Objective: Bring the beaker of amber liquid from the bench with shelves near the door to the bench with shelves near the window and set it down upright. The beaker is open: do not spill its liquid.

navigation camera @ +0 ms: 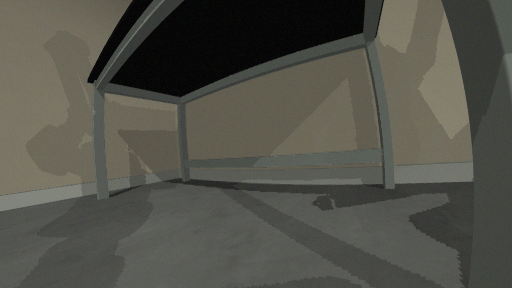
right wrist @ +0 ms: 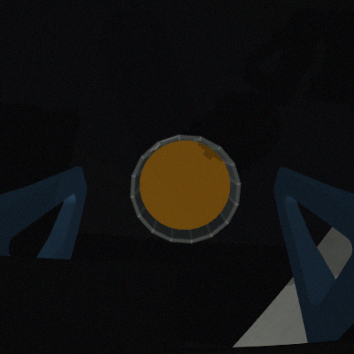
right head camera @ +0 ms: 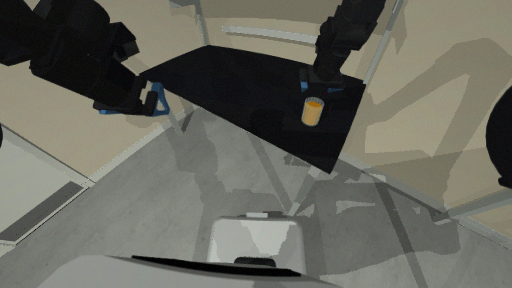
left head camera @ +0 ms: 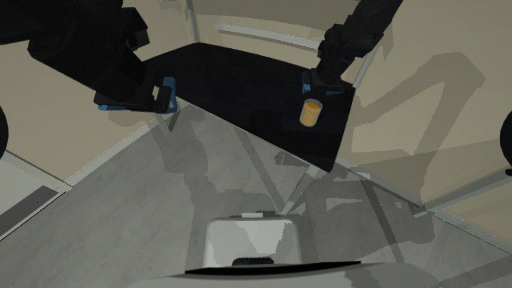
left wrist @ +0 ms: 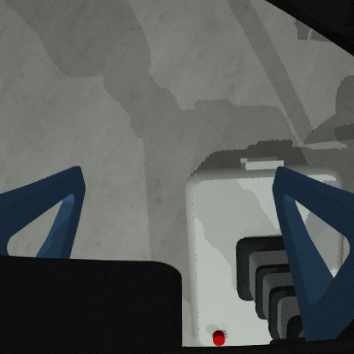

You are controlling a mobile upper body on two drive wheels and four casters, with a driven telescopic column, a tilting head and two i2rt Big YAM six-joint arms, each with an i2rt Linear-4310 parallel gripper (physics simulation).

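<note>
The beaker of amber liquid (left head camera: 310, 114) (right head camera: 312, 113) (right wrist: 185, 185) stands upright on the black bench top (left head camera: 240, 85) (right head camera: 250, 80), near its right end in the head views. My right gripper (left head camera: 322, 91) (right head camera: 321, 88) (right wrist: 179, 177) is open and points down above the beaker; in the right wrist view the beaker's round rim lies between the two blue fingers, apart from both. My left gripper (left head camera: 137, 106) (right head camera: 132, 111) (left wrist: 178, 176) is open and empty, beyond the left end of the bench in the head views. Which bench this is cannot be told from these views.
The robot's white base (left head camera: 252, 240) (right head camera: 257, 237) (left wrist: 220, 215) stands on the grey floor before the bench. The bench's grey legs (navigation camera: 101, 145) (navigation camera: 382, 120) and rear lower bar (navigation camera: 285, 159) show in the navigation view. Beige walls rise behind and beside it.
</note>
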